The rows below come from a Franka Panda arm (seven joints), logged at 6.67 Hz.
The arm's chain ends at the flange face. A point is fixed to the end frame.
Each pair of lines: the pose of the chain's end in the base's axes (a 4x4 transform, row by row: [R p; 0 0 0 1], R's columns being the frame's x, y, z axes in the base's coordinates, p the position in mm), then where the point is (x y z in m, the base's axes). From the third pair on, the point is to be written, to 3 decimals.
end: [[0.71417 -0.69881 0.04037 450.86], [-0.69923 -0.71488 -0.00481 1.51], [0.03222 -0.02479 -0.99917 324.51], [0 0 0 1]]
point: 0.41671 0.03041 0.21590
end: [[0.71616 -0.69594 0.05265 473.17], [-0.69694 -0.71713 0.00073 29.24], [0.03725 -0.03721 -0.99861 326.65], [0 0 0 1]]
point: 0.44025 0.05861 0.21779
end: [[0.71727 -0.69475 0.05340 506.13], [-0.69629 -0.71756 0.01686 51.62], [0.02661 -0.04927 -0.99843 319.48], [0 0 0 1]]
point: 0.473 0.083 0.211
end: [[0.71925 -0.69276 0.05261 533.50], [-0.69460 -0.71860 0.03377 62.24], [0.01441 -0.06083 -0.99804 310.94], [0 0 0 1]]
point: 0.500 0.095 0.203
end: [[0.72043 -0.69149 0.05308 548.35], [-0.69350 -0.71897 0.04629 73.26], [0.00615 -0.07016 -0.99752 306.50], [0 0 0 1]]
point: 0.515 0.107 0.199
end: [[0.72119 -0.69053 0.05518 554.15], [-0.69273 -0.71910 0.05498 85.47], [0.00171 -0.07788 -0.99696 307.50], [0 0 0 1]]
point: 0.521 0.120 0.200
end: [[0.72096 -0.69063 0.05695 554.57], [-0.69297 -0.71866 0.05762 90.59], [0.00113 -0.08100 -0.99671 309.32], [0 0 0 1]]
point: 0.522 0.126 0.202
